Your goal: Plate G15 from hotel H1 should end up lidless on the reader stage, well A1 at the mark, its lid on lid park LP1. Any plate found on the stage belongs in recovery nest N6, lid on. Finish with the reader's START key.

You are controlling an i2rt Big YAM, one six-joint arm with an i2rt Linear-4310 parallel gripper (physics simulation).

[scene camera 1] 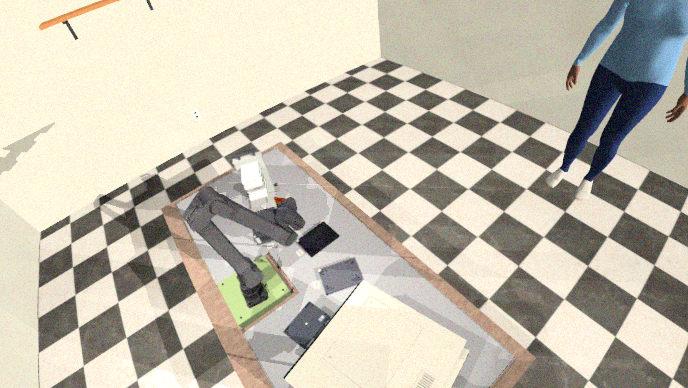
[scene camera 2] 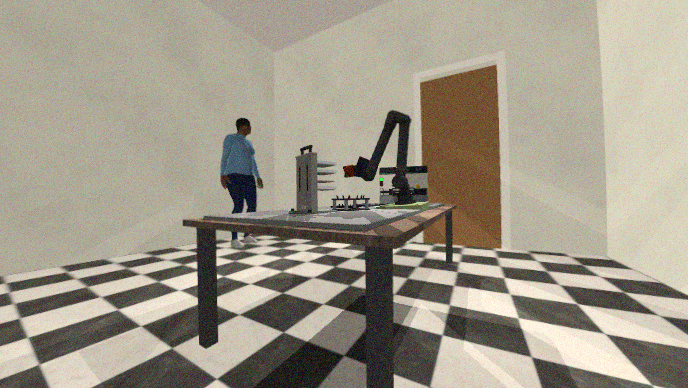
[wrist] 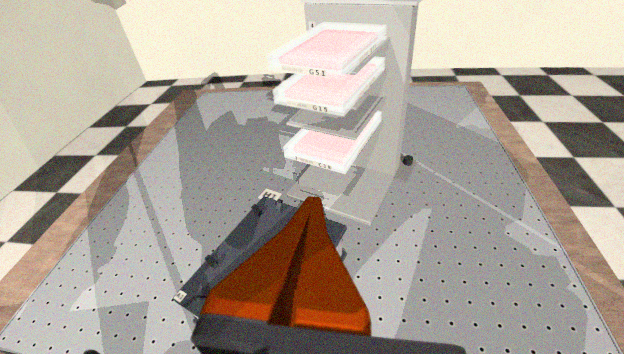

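Seen in the pictures: gripper, fingertip midpoint: (scene camera 1: 274,198) (scene camera 2: 344,169) (wrist: 314,205); arm's base, link origin: (scene camera 1: 254,292) (scene camera 2: 405,203).
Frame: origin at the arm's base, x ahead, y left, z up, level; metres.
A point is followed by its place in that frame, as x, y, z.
Plate G15 (wrist: 325,90) {0.218, 0.433, 0.173} lies in hotel H1 (wrist: 402,95) {0.298, 0.529, 0.125} (scene camera 2: 307,182) {0.203, 0.583, 0.110} (scene camera 1: 270,182) {0.293, 0.530, 0.051}, below plate G51 (wrist: 332,47) {0.224, 0.451, 0.212} and above a bare shelf (wrist: 332,120) {0.216, 0.465, 0.118} and a lower plate (wrist: 325,145) {0.212, 0.441, 0.097}, whose label is blurred. My gripper (wrist: 314,205) {0.257, 0.251, 0.197} (scene camera 1: 280,200) {0.257, 0.251, 0.197} (scene camera 2: 348,171) {0.257, 0.251, 0.197} is shut and empty. It is in front of the hotel, apart from the plates. The reader (scene camera 1: 385,340) {0.305, -0.520, 0.270} (scene camera 2: 418,180) {0.074, -0.418, 0.159} shows a green light in scene camera 2. A dark tray (scene camera 1: 305,324) {0.132, -0.273, 0.079} lies against the reader; I cannot tell whether it is the stage. I cannot make out LP1, N6 or the START key.
A low dark rack (wrist: 235,245) {0.131, 0.317, 0.036} (scene camera 2: 358,200) {0.114, 0.320, 0.030} stands before the hotel, partly behind my fingers in the wrist view. A black pad (scene camera 1: 318,239) {0.353, 0.099, -0.013} and a grey tray (scene camera 1: 340,276) {0.344, -0.124, -0.012} lie between hotel and reader. The arm's base stands on a green plate (scene camera 1: 232,300) {-0.093, 0.014, 0.004}. A person (scene camera 1: 630,75) (scene camera 2: 241,160) stands beyond the table.
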